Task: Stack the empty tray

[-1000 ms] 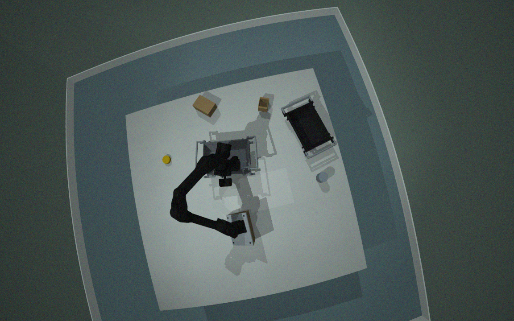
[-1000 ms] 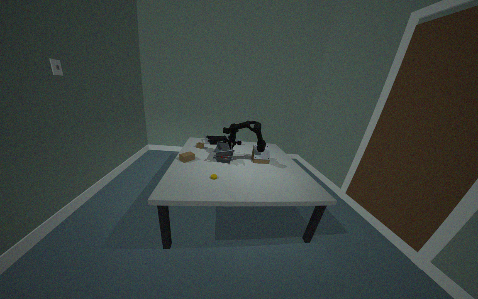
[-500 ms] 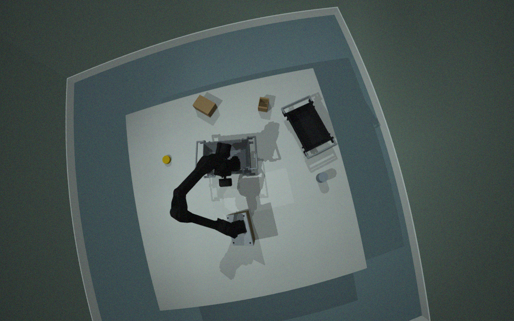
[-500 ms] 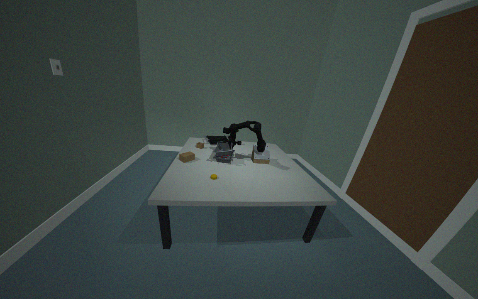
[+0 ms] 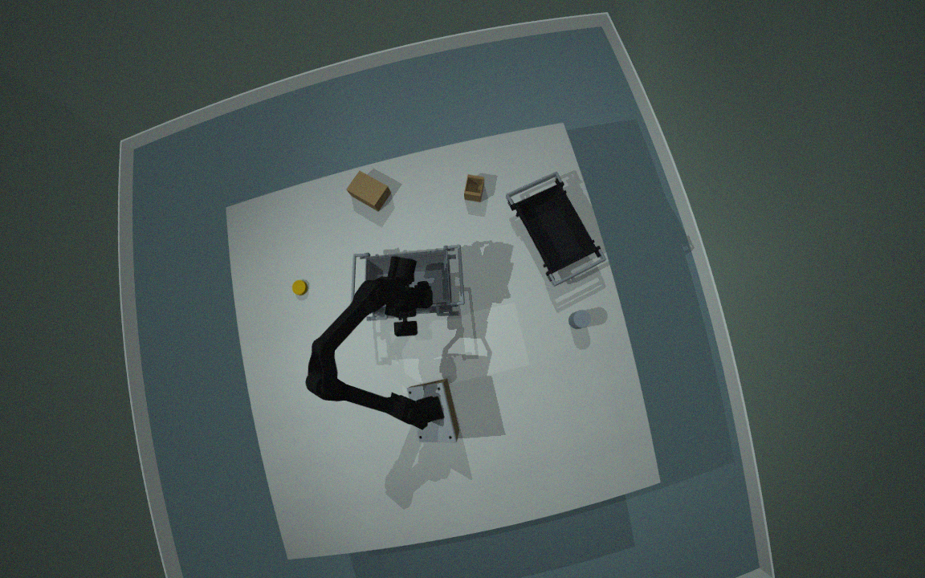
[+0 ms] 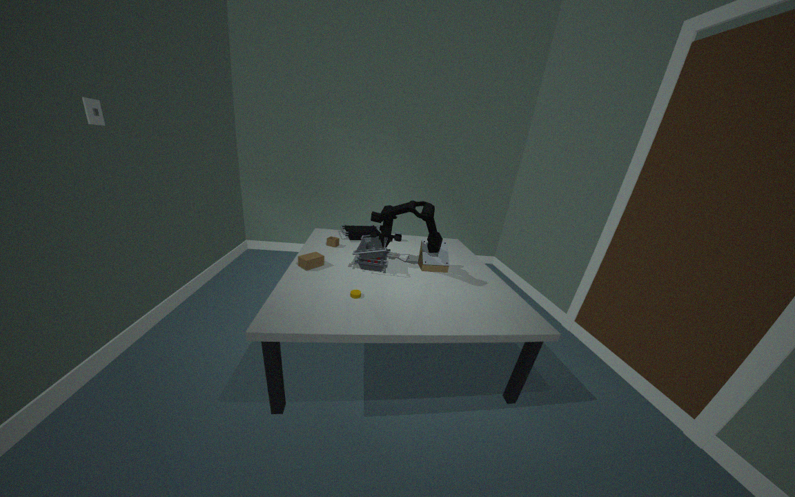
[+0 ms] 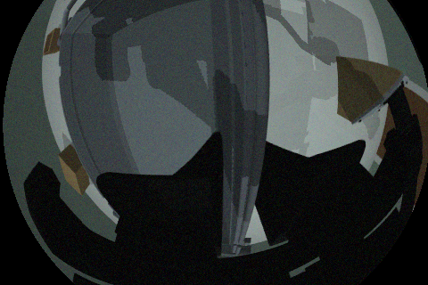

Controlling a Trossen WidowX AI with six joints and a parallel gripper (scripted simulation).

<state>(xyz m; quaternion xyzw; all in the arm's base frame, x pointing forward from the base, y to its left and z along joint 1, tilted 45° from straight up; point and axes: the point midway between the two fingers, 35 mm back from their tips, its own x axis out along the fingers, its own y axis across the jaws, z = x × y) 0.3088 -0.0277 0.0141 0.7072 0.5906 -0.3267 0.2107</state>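
My gripper tip is 7 cm short of the tray, 2 cm to the left of it and 2 cm below it. Also, from my gripper tip: small open box: 32 cm ahead, 30 cm to the right, 9 cm below; then yellow disc: 18 cm ahead, 36 cm to the left, 10 cm below.
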